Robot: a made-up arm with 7 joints. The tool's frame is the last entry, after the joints.
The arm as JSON. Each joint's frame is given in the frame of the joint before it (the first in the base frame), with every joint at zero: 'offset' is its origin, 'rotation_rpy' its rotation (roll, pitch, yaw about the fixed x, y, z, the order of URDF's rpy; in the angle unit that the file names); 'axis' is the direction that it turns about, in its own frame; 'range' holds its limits. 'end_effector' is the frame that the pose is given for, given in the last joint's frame.
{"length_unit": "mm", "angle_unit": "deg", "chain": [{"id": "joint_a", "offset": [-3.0, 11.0, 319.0], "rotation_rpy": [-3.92, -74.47, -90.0], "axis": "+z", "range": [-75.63, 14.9]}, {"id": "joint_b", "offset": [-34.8, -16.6, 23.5], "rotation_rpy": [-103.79, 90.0, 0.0], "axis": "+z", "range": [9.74, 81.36]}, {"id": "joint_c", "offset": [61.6, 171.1, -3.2], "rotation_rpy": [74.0, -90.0, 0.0], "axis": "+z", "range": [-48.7, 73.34]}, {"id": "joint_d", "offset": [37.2, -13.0, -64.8], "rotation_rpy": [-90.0, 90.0, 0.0], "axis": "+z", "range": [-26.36, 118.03]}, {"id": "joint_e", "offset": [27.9, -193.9, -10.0], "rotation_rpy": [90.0, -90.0, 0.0], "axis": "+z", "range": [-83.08, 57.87]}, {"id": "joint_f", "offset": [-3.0, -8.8, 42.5], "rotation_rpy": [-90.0, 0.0, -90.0], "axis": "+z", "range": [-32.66, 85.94]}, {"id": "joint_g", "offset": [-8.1, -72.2, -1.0], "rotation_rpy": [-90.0, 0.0, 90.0], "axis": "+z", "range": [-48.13, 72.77]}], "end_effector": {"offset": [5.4, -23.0, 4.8], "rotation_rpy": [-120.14, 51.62, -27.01]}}
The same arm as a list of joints. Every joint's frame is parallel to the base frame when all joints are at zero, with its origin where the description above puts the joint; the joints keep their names.
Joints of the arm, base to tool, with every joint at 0 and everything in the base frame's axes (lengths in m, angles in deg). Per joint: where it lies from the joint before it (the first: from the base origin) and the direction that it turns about. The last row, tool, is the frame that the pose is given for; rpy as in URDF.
joint_a: xyz -0.0030 0.0110 0.3190 axis 0.068403 0.961235 0.26711
joint_b: xyz -0.0150 0.0330 -0.0269 axis 0.968913 -0.0001 -0.247403
joint_c: xyz -0.0480 -0.0120 -0.1750 axis 0.247403 -0.0001 0.968913
joint_d: xyz 0.0200 -0.0130 -0.0720 axis 0.0002 1 0.0001
joint_e: xyz 0.1810 -0.0100 -0.0750 axis 0.968913 -0.0001 -0.247403
joint_f: xyz 0.0390 -0.0030 -0.0190 axis 0.0002 1 0.0001
joint_g: xyz 0.0720 -0.0010 -0.0100 axis 0.247403 -0.0001 0.968913
tool: xyz -0.0040 0.0230 0.0060 rpy -111.89 38.51 158.87
Joint limits (deg, base to tool): -75.63..14.90 9.74..81.36 -48.70..73.34 -26.36..118.03 -83.08..57.87 -32.66..85.94 -48.13..72.77

